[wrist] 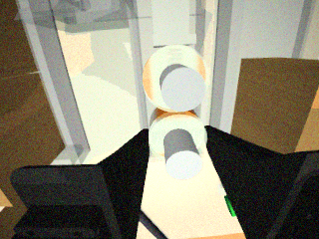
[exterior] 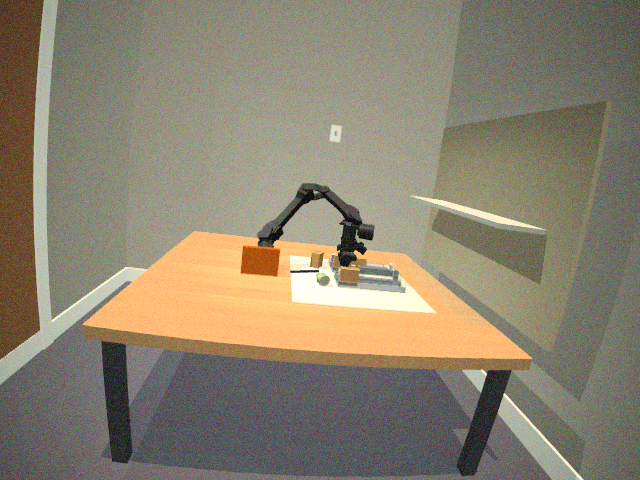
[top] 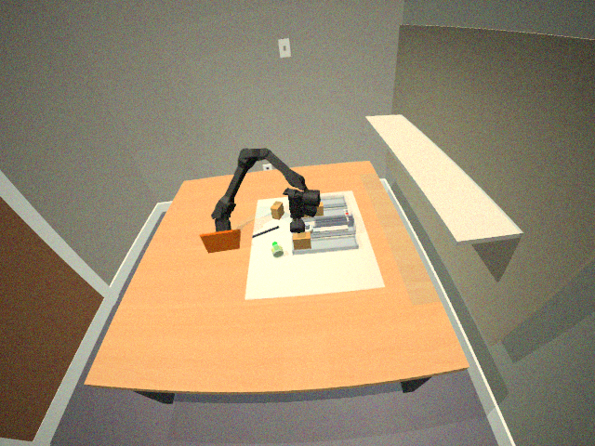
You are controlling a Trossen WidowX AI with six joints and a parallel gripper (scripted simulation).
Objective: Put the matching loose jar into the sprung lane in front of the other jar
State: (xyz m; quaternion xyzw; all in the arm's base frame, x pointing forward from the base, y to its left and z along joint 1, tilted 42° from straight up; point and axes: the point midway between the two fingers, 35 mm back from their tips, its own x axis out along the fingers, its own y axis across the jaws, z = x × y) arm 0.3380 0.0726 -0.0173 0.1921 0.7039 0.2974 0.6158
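The grey lane rack is 140 mm ahead of my gripper tip, 40 mm to the left of it and 20 mm below it. Also, from my gripper tip: tan block (120 mm behind, 150 mm to the left); wall shelf (500 mm ahead, 50 mm to the left, 330 mm above); thin black stick (170 mm behind, 20 mm to the left, 30 mm below).
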